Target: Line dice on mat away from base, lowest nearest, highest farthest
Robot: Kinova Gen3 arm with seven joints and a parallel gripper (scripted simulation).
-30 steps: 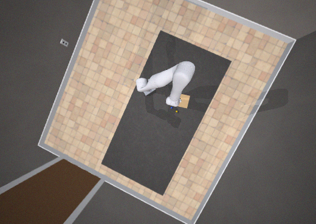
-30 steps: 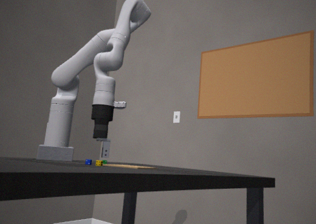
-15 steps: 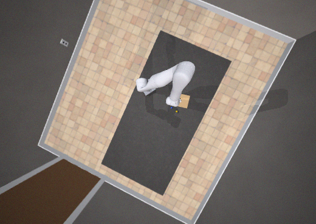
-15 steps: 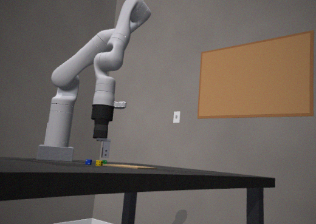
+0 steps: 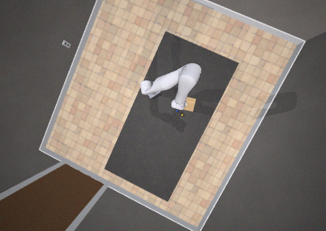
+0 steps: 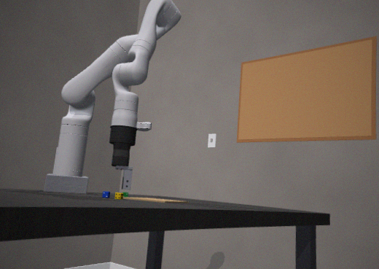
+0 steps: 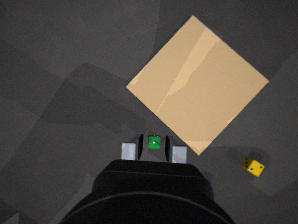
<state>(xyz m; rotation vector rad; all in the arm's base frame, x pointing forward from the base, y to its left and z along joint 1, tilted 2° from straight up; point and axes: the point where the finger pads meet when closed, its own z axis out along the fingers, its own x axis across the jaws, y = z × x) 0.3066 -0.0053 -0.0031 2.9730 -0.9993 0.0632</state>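
Now: the green die 30 mm below my hand. Round my hand: blue die: 20 mm ahead, 90 mm to the right, 30 mm below; mat: 90 mm ahead, 30 mm to the left, 40 mm below; yellow die: 90 mm ahead, 100 mm to the right, 30 mm below.
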